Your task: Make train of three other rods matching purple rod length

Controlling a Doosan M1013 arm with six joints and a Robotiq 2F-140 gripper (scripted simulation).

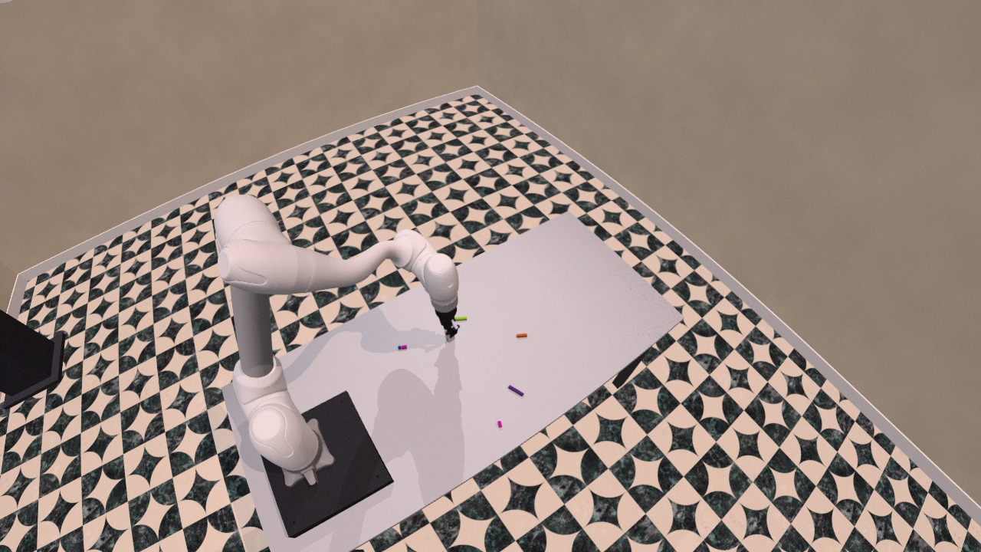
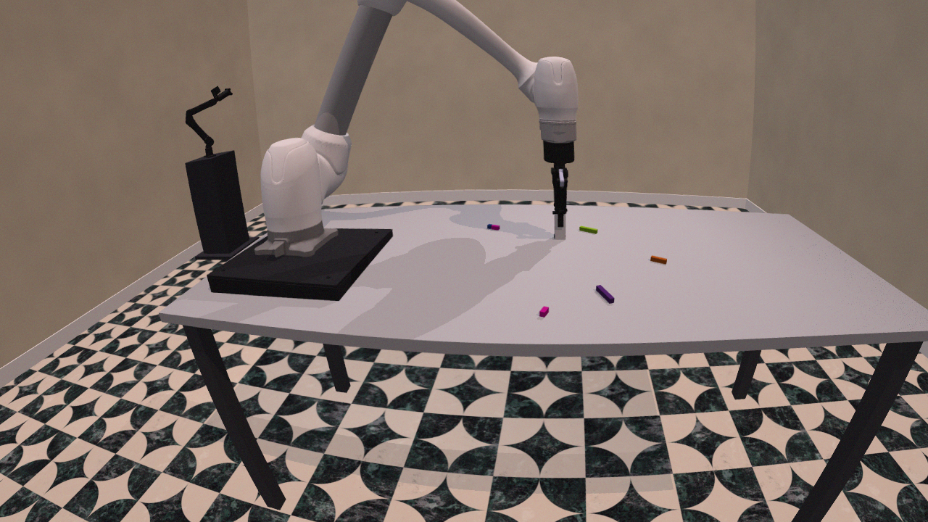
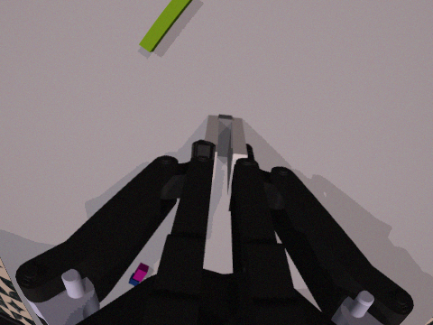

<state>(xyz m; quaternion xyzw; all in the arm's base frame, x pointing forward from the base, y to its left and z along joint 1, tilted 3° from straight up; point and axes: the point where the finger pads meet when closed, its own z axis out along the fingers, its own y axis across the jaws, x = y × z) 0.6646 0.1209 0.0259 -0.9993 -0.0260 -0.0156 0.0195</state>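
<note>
Right now my hand is 190 mm past the small blue rod, 70 mm to the right of it and 30 mm above it. From my hand the other things lie so: grey rod (30 mm below); lime rod (80 mm ahead, 50 mm to the left, 30 mm below); orange rod (230 mm ahead, 150 mm to the right, 30 mm below).
</note>
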